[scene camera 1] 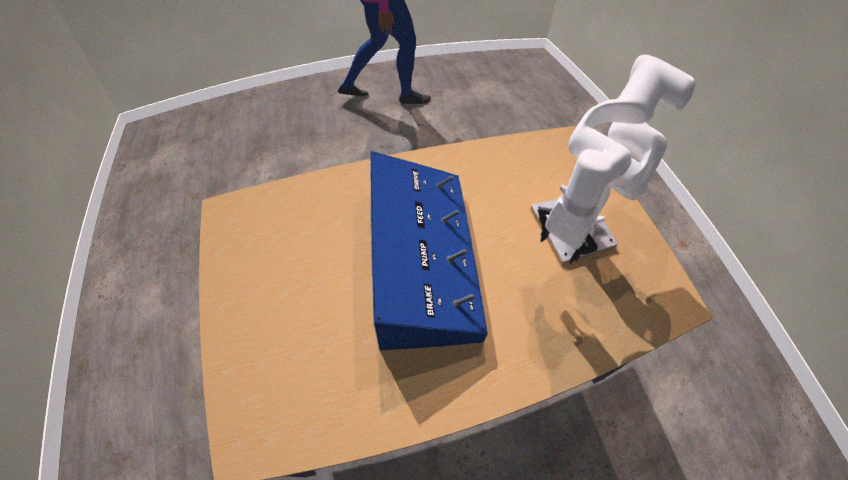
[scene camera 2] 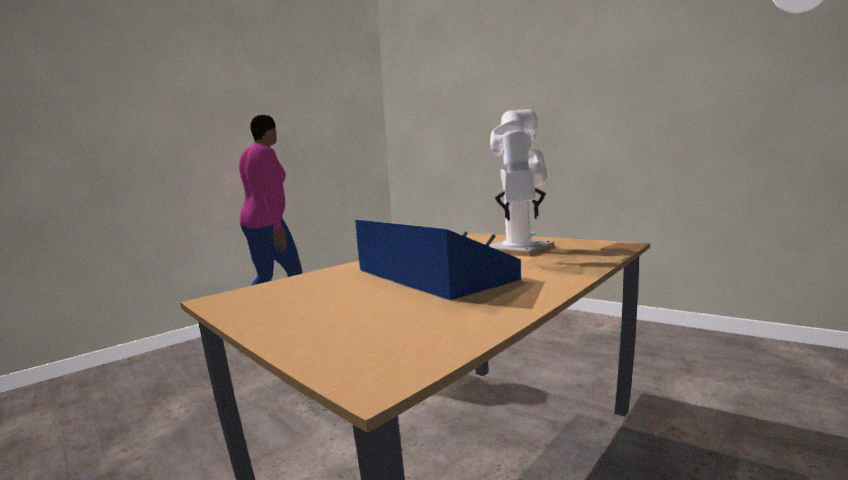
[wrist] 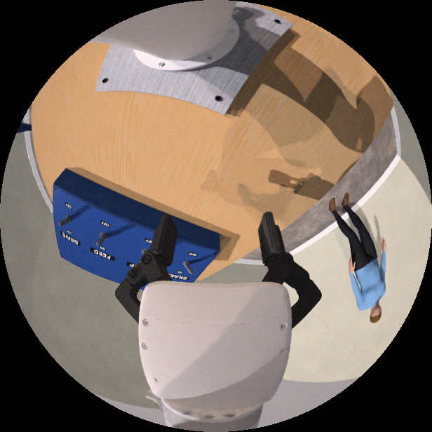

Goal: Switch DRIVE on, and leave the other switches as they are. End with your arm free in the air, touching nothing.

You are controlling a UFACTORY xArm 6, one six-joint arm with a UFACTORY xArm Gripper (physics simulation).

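Places are measured from the arm's base along level axes (x right, y back, z down), in metres.
Pixels of known places: gripper, fingertip midpoint: (scene camera 1: 558, 249) (scene camera 2: 522, 219); arm's base, link origin: (scene camera 2: 518, 244).
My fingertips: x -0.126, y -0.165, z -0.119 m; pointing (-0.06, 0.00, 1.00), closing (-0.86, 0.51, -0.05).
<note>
For each thing: its top centre in the pictures, then the offset to it from my fingertips. Level surfaces: height alone.
- FEED, top centre: (scene camera 1: 452, 211) dx +0.180, dy -0.222, dz +0.011 m
- PUMP, top centre: (scene camera 1: 459, 250) dx +0.061, dy -0.241, dz +0.011 m
- BRAKE, top centre: (scene camera 1: 466, 295) dx -0.057, dy -0.261, dz +0.011 m
- wooden table, surface height: dz +0.141 m
A blue sloped switch panel (scene camera 1: 404, 249) (scene camera 2: 404, 252) (wrist: 125, 205) stands on the table. Its levers DRIVE (scene camera 1: 446, 182) (wrist: 65, 220), FEED (scene camera 1: 451, 216) (wrist: 101, 238), PUMP (scene camera 1: 456, 256) and BRAKE (scene camera 1: 462, 300) (wrist: 187, 267) all lean toward the low edge facing the robot base. For FEED, PUMP and BRAKE that is the side marked OFF; the small label there at DRIVE is too small to read surely. One finger partly hides PUMP in the wrist view. My gripper (scene camera 1: 559, 246) (scene camera 2: 522, 217) (wrist: 216, 221) is open and empty, pointing down in the air near the robot base, apart from the panel.
The robot's metal base plate (scene camera 1: 605, 237) (scene camera 2: 538, 246) (wrist: 125, 75) is fixed to the wooden table (scene camera 1: 285, 297) (scene camera 2: 309, 333) (wrist: 125, 125). A person in pink (scene camera 2: 261, 184) is beyond the table's far side. A person in light blue (wrist: 370, 282) shows in the wrist view.
</note>
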